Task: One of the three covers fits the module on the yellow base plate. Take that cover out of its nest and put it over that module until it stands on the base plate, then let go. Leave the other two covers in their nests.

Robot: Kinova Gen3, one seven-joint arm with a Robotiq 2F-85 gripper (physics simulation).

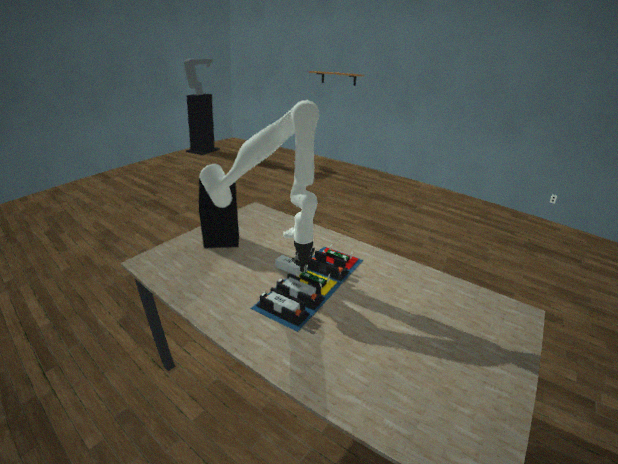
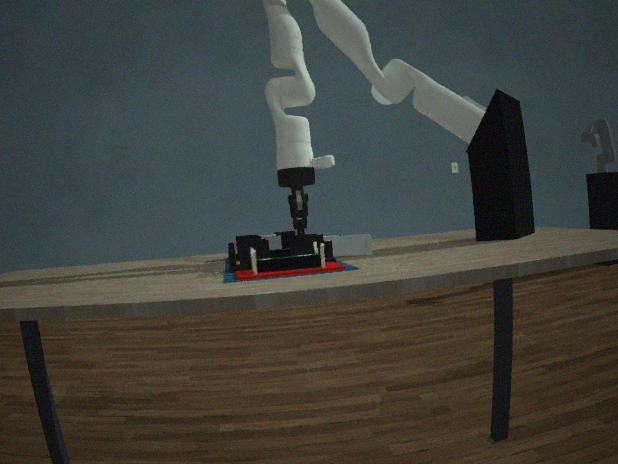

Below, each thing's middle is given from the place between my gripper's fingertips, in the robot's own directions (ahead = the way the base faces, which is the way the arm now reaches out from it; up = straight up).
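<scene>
Blue mat (image 2: 298, 251): position 10 mm to the right of my hand and 50 mm ahead of it.
</scene>
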